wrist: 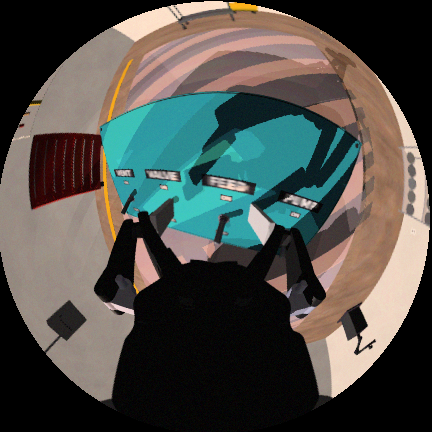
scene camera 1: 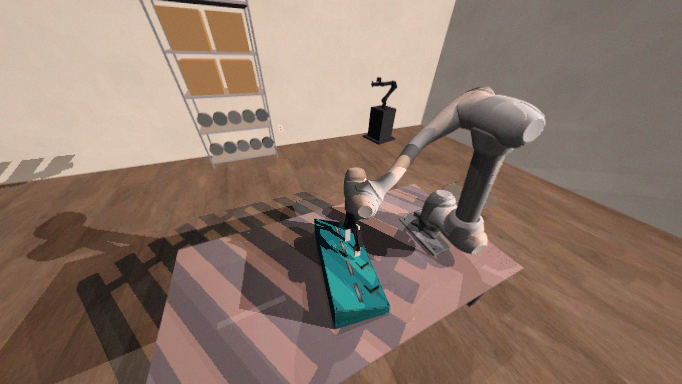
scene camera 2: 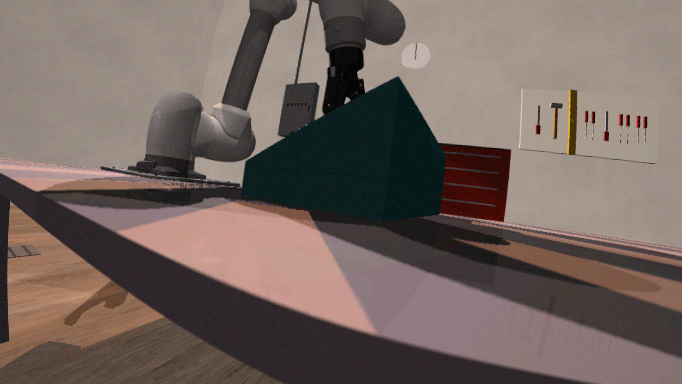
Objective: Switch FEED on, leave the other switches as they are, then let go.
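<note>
The teal sloped panel stands on the table. In the wrist view the FEED label has a small ON mark below it. The black FEED lever points away from that mark, toward the panel's lower edge. My gripper is open, its pads on either side of the FEED lever with gaps. The VENT lever is at left. The left pad covers much of the VALVE lever, under the VALVE label. The PUMP label is at right; its lever is hidden.
The pink table carries the panel and the arm's base plate. A red drawer cabinet stands beyond the table. A shelf rack and a black pedestal stand by the wall.
</note>
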